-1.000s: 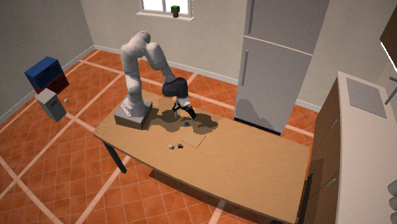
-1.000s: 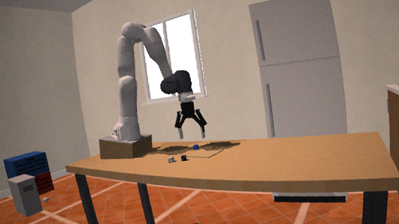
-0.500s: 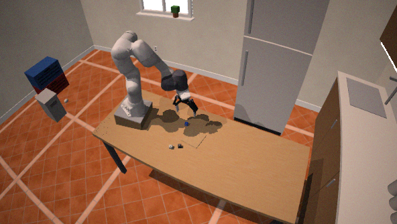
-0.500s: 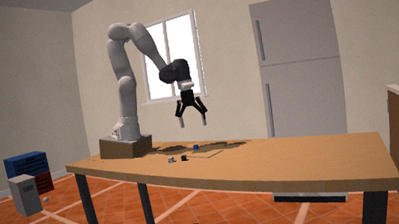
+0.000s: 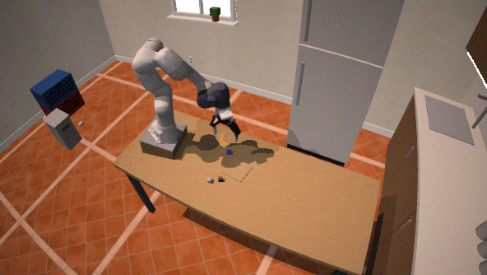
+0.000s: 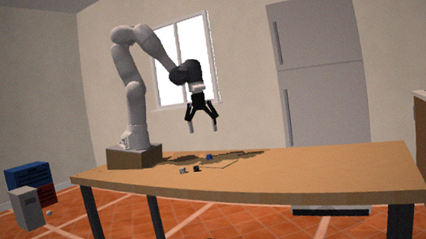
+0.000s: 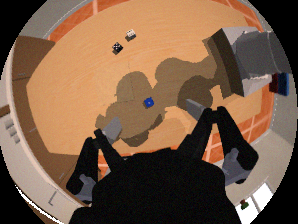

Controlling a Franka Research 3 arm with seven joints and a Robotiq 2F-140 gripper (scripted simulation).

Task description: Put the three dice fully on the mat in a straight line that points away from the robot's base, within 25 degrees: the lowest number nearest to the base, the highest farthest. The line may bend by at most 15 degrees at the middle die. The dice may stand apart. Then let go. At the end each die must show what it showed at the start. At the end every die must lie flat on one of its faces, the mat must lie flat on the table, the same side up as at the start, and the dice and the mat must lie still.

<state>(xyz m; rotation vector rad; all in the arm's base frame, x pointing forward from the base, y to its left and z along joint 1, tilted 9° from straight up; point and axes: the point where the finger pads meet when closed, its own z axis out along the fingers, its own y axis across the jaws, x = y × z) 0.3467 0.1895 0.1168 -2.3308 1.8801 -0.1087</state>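
Now: the blue die 15 cm below my hand and 1 cm ahead of it. Round my hand: wood-coloured mat: 16 cm below, 14 cm ahead, 7 cm to the right.
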